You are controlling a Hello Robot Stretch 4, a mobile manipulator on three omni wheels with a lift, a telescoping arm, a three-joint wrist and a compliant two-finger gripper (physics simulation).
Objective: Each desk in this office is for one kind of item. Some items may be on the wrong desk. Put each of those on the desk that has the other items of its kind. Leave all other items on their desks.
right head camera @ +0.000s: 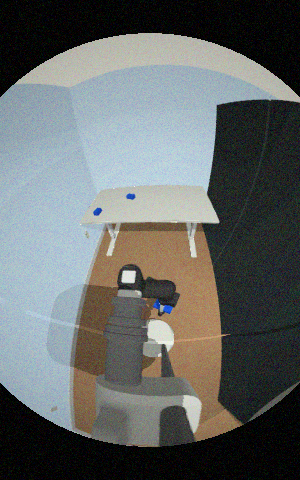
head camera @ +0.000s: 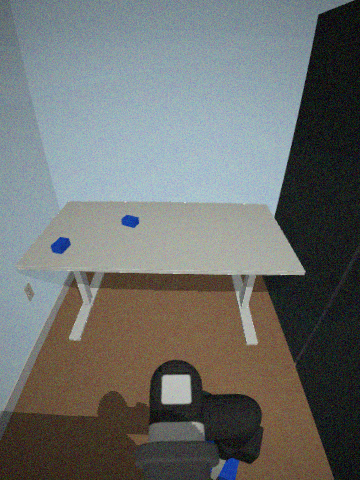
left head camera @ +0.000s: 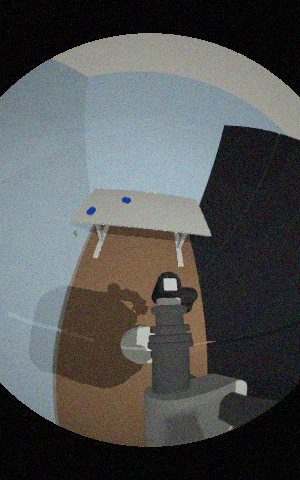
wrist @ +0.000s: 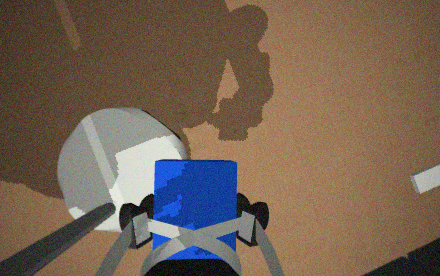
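Where they show: gripper, between the fingertips: point(right head camera: 163, 305) point(wrist: 195, 210); robot's base, origin of its link: point(right head camera: 153, 336) point(left head camera: 140, 343) point(wrist: 133, 166).
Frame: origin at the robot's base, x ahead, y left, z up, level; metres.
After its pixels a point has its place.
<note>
My gripper point(wrist: 195, 210) @[x 0.224, y -0.087, z 0.836 m] point(right head camera: 162, 309) @[x 0.224, y -0.087, z 0.836 m] is shut on a blue box point(wrist: 210, 185) @[x 0.245, y -0.066, z 0.883 m], with one fingertip against each side of it; the lower part of the box is partly hidden behind the finger straps. The gripper hangs over the floor, short of the desk. The light desk point(head camera: 200, 250) @[x 1.189, y -0.145, z 0.692 m] point(left head camera: 165, 215) @[x 1.240, y -0.188, z 0.692 m] point(right head camera: 170, 207) @[x 1.222, y -0.190, z 0.692 m] stands ahead against the wall. One blue block point(head camera: 60, 245) @[x 1.178, y 0.625, z 0.737 m] point(left head camera: 91, 210) @[x 1.189, y 0.622, z 0.729 m] point(right head camera: 97, 211) @[x 1.183, y 0.621, z 0.728 m] lies near its left end. Another blue block point(head camera: 130, 221) @[x 1.437, y 0.274, z 0.732 m] point(left head camera: 126, 200) @[x 1.431, y 0.267, z 0.725 m] point(right head camera: 130, 196) @[x 1.436, y 0.270, z 0.727 m] lies farther back, left of the middle.
A tall black partition point(head camera: 320, 200) point(left head camera: 250, 215) @[x 0.797, y -0.790, z 1.144 m] point(right head camera: 255, 200) @[x 0.785, y -0.790, z 1.112 m] runs along the right side, up to the desk's right end. A blue wall point(head camera: 20, 225) @[x 1.342, y 0.935, z 0.768 m] runs along the left. The robot's round pale base point(wrist: 85, 155) @[x -0.080, y 0.085, z 0.187 m] shows below the arm. A white desk foot point(wrist: 427, 179) @[x 1.092, y -0.535, z -0.003 m] shows at the right in the wrist view.
</note>
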